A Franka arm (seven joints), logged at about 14 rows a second.
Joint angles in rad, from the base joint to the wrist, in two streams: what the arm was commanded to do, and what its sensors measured. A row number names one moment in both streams.
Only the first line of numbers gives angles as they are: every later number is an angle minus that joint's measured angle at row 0.
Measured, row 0: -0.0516, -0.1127, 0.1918, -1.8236, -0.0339, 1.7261, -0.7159
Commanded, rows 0 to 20: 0.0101, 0.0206, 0.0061, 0.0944, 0.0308, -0.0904, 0.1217; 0.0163, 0.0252, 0.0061, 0.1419, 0.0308, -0.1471, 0.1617; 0.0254, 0.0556, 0.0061, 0.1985, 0.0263, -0.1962, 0.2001; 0.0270, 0.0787, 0.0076, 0.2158, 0.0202, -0.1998, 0.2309; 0.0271, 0.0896, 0.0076, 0.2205, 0.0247, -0.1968, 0.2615; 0.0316, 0.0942, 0.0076, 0.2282, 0.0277, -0.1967, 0.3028; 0.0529, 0.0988, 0.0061, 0.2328, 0.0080, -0.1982, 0.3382; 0.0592, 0.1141, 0.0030, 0.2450, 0.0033, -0.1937, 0.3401; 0.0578, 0.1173, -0.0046, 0.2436, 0.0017, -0.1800, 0.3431; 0.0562, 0.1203, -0.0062, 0.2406, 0.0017, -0.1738, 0.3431; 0.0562, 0.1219, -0.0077, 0.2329, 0.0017, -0.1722, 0.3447; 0.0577, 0.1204, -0.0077, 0.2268, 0.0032, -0.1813, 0.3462; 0.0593, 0.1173, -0.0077, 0.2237, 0.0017, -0.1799, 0.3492; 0.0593, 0.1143, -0.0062, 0.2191, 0.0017, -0.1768, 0.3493; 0.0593, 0.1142, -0.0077, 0.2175, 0.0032, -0.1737, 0.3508; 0.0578, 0.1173, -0.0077, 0.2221, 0.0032, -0.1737, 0.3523; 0.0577, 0.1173, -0.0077, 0.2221, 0.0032, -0.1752, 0.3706; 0.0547, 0.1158, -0.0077, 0.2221, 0.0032, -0.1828, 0.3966; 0.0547, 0.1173, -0.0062, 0.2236, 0.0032, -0.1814, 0.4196; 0.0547, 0.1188, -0.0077, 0.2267, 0.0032, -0.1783, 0.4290; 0.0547, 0.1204, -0.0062, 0.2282, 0.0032, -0.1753, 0.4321
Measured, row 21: 0.0552, 0.1117, -0.0067, 0.2116, 0.0088, -0.1713, 0.4035
